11 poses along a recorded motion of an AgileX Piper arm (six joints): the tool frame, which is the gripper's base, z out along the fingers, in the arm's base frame.
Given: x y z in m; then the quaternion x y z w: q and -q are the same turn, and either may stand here.
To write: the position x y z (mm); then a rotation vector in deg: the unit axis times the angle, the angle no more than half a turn. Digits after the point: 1 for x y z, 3 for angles.
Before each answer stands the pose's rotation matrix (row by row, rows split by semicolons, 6 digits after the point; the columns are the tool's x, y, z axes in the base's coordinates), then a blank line. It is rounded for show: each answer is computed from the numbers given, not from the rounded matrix.
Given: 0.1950 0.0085 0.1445 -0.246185 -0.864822 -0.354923 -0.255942
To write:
-0.747773 0.244133 0.617441; 0.607491 0.626846 0.487872; -0.267935 0.739908 -0.617047

195.0 8.5 144.5 38.287 134.498 55.198
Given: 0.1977 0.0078 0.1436 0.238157 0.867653 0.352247 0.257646
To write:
-0.753800 0.231765 0.614875; 0.594785 0.638407 0.488536; -0.279315 0.733977 -0.619081

197.7 7.8 143.6 37.006 134.820 54.734
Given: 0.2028 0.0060 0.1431 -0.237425 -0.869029 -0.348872 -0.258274
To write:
-0.753848 0.232449 0.614558; 0.592868 0.643835 0.483719; -0.283234 0.729002 -0.623165

202.8 6.0 143.1 36.880 134.991 54.192
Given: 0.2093 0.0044 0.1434 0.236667 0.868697 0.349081 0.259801
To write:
-0.752984 0.229801 0.616609; 0.592567 0.644262 0.483519; -0.286145 0.729464 -0.621292

209.3 4.4 143.4 36.734 134.833 54.182
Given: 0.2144 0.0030 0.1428 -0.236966 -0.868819 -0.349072 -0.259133
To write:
-0.753395 0.230849 0.615715; 0.592673 0.643992 0.483749; -0.284843 0.729372 -0.621998

214.4 3.0 142.8 36.793 134.898 54.199
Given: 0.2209 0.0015 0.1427 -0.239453 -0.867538 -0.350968 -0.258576
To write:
-0.751601 0.233965 0.616730; 0.596973 0.638967 0.485123; -0.280568 0.732790 -0.619920

220.9 1.5 142.7 37.190 134.738 54.509
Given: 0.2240 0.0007 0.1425 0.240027 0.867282 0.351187 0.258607
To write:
-0.751019 0.234703 0.617159; 0.597980 0.638110 0.485011; -0.279981 0.733301 -0.619581

224.0 0.7 142.5 37.278 134.696 54.542
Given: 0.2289 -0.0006 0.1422 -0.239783 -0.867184 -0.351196 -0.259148
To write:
-0.750693 0.233848 0.617879; 0.597895 0.638331 0.484824; -0.281036 0.733381 -0.619007

228.9 -0.6 142.2 37.230 134.643 54.529
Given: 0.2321 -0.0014 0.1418 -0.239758 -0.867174 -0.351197 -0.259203
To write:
-0.750660 0.233761 0.617953; 0.597886 0.638354 0.484806; -0.281144 0.733390 -0.618949

232.1 -1.4 141.8 37.225 134.638 54.527
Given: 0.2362 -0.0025 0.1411 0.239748 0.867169 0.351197 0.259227
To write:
-0.750644 0.233725 0.617985; 0.597884 0.638363 0.484796; -0.281190 0.733393 -0.618924

236.2 -2.5 141.1 37.223 134.636 54.526
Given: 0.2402 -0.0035 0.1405 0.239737 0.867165 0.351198 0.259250
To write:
-0.750631 0.233687 0.618016; 0.597879 0.638372 0.484790; -0.281235 0.733397 -0.618899

240.2 -3.5 140.5 37.221 134.634 54.526
